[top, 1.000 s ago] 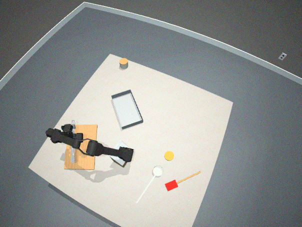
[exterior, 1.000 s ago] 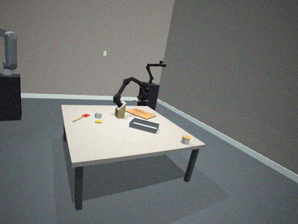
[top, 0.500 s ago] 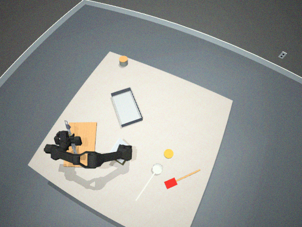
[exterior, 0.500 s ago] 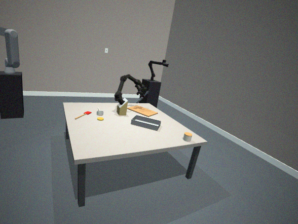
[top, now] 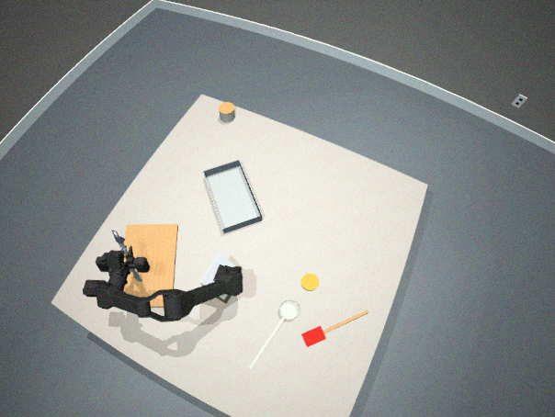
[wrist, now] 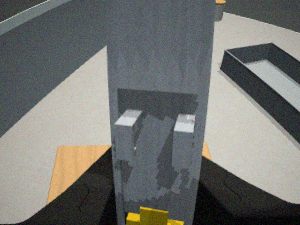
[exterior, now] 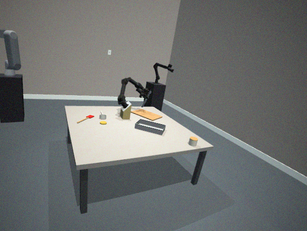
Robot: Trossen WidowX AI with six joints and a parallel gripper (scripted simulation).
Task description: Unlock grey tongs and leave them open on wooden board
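My gripper tip is 3 cm past the yellow lock piece, 1 cm to the left of it and 1 cm below it. The rest, counted from my gripper tip: roasting tin: 42 cm ahead, 22 cm to the right, 20 cm below; wooden board: 22 cm below; yellow disc: 17 cm ahead, 66 cm to the right, 22 cm below.
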